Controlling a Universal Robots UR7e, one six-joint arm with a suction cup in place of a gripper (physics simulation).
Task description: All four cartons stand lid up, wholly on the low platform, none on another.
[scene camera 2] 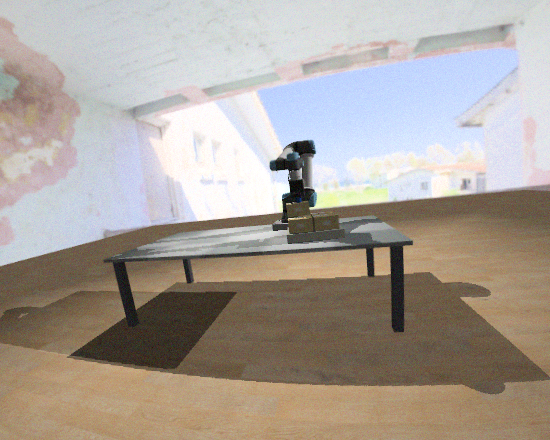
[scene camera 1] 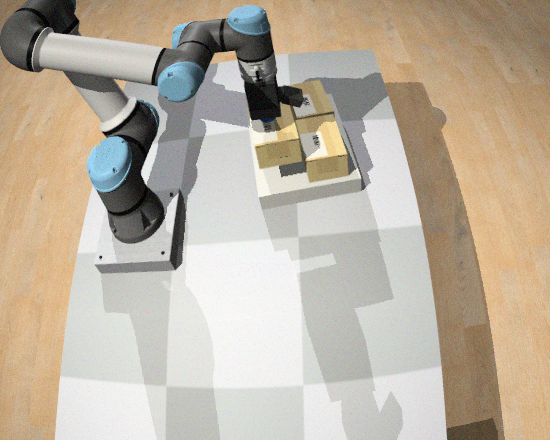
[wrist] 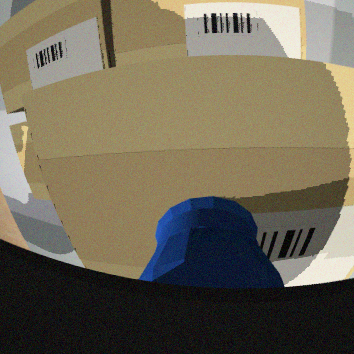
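Pixels of known places: hand at its tool point: [scene camera 2: 299,204] [scene camera 1: 268,121] [wrist: 204,216]; arm's base at its link origin: [scene camera 1: 137,218].
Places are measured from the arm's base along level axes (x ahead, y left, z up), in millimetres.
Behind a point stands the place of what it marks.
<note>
My suction cup [scene camera 1: 268,120] [wrist: 207,239] is pressed on the lid of a brown carton [scene camera 1: 278,146] {x 372, y 2, z 149 mm} [scene camera 2: 298,209] {x 413, y 76, z 128 mm} [wrist: 189,140] {x 393, y 87, z 166 mm} and holds it just above the front left part of the low platform [scene camera 1: 312,194] {x 428, y -5, z -20 mm} [scene camera 2: 317,236] {x 542, y 167, z -19 mm}. Its barcode label [wrist: 288,240] {x 359, y 52, z 167 mm} faces up. Two more cartons [scene camera 1: 323,150] {x 468, y 31, z 84 mm} [scene camera 1: 312,98] {x 475, y 219, z 84 mm} stand lid up on the platform's right side and also show in the second scene view [scene camera 2: 326,221] {x 513, y 226, z 54 mm} [scene camera 2: 300,224] {x 516, y 80, z 53 mm}. A further carton at the back left is mostly hidden by my tool. The held carton casts a shadow on the platform below it.
The platform sits on a grey and white checked table [scene camera 1: 251,284] {x 266, y -201, z -41 mm} [scene camera 2: 230,244] {x 441, y -367, z -41 mm}. The arm's base plate [scene camera 1: 138,255] {x 11, y -113, z 5 mm} stands at the table's left. The table's edges drop to a wooden floor [scene camera 1: 461,131].
</note>
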